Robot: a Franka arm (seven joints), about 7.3 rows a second.
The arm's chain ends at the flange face. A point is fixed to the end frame.
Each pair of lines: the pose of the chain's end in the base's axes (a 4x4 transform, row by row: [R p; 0 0 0 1], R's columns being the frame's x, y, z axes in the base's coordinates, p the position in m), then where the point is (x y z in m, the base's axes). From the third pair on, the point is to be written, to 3 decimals.
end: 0.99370 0.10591 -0.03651 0.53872; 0.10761 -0.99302 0.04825 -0.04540; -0.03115 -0.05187 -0.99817 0.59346; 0 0 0 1
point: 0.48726 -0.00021 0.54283
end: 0.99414 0.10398 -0.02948 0.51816; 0.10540 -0.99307 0.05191 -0.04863; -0.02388 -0.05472 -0.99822 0.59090; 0 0 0 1
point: 0.46715 -0.00314 0.54007
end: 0.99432 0.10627 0.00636 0.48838; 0.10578 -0.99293 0.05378 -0.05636; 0.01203 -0.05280 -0.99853 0.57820; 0 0 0 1
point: 0.439 -0.011 0.526
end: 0.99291 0.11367 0.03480 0.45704; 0.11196 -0.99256 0.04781 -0.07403; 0.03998 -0.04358 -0.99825 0.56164; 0 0 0 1
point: 0.409 -0.029 0.507
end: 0.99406 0.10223 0.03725 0.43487; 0.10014 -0.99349 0.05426 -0.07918; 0.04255 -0.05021 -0.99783 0.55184; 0 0 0 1
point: 0.388 -0.033 0.498
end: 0.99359 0.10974 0.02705 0.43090; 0.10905 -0.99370 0.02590 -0.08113; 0.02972 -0.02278 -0.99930 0.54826; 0 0 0 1
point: 0.383 -0.037 0.493
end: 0.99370 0.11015 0.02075 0.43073; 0.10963 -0.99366 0.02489 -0.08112; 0.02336 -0.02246 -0.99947 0.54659; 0 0 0 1
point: 0.382 -0.037 0.492
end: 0.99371 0.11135 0.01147 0.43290; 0.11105 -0.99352 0.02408 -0.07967; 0.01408 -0.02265 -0.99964 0.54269; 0 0 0 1
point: 0.384 -0.036 0.489
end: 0.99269 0.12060 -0.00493 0.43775; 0.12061 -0.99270 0.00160 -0.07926; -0.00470 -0.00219 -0.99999 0.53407; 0 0 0 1
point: 0.387 -0.037 0.480
